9 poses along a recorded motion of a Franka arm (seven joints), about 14 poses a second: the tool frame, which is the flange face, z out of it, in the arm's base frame.
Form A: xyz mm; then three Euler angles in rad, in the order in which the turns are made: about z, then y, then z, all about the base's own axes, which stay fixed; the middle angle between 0 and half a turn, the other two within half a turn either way.
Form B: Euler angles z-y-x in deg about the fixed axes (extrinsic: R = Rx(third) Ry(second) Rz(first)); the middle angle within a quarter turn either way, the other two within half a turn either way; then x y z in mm. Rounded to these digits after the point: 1 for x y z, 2 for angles.
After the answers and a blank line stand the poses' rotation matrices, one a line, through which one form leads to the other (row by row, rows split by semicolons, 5 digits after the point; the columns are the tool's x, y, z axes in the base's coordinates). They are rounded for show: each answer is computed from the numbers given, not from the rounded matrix.
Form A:
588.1 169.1 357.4 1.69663 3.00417 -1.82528
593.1 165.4 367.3 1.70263 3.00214 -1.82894
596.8 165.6 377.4 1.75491 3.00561 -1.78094
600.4 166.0 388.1 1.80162 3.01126 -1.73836
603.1 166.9 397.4 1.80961 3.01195 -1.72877
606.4 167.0 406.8 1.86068 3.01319 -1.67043
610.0 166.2 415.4 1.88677 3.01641 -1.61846
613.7 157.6 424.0 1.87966 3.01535 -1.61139
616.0 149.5 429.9 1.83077 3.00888 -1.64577
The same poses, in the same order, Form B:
21.66 -1.98 172.38 588.1 169.1 357.4
22.21 -2.03 172.27 593.1 165.4 367.3
22.48 -1.62 172.38 596.8 165.6 377.4
22.75 -1.24 172.64 600.4 166.0 388.1
22.66 -1.17 172.66 603.1 166.9 397.4
22.27 -0.73 172.68 606.4 167.0 406.8
20.81 -0.34 172.84 610.0 166.2 415.4
20.00 -0.29 172.77 613.7 157.6 424.0
19.15 -0.57 172.42 616.0 149.5 429.9

0.92884 -0.36886 -0.03449; -0.37007 -0.91950 -0.13258; 0.01719 0.13591 -0.99057
0.92524 -0.37771 -0.03549; -0.37893 -0.91561 -0.13440; 0.01827 0.13779 -0.99029
0.92363 -0.38223 -0.02828; -0.38247 -0.91441 -0.13258; 0.02482 0.13327 -0.99077
0.92201 -0.38656 -0.02168; -0.38602 -0.91355 -0.12814; 0.02973 0.12652 -0.99152
0.92262 -0.38517 -0.02034; -0.38450 -0.91426 -0.12767; 0.03058 0.12561 -0.99161
0.92533 -0.37896 -0.01274; -0.37740 -0.91724 -0.12742; 0.03660 0.12271 -0.99177
0.93473 -0.35532 -0.00595; -0.35325 -0.92718 -0.12471; 0.03880 0.11867 -0.99217
0.93966 -0.34208 -0.00511; -0.33997 -0.93198 -0.12580; 0.03827 0.11995 -0.99204
0.94460 -0.32808 -0.00991; -0.32647 -0.93595 -0.13195; 0.03401 0.12788 -0.99121

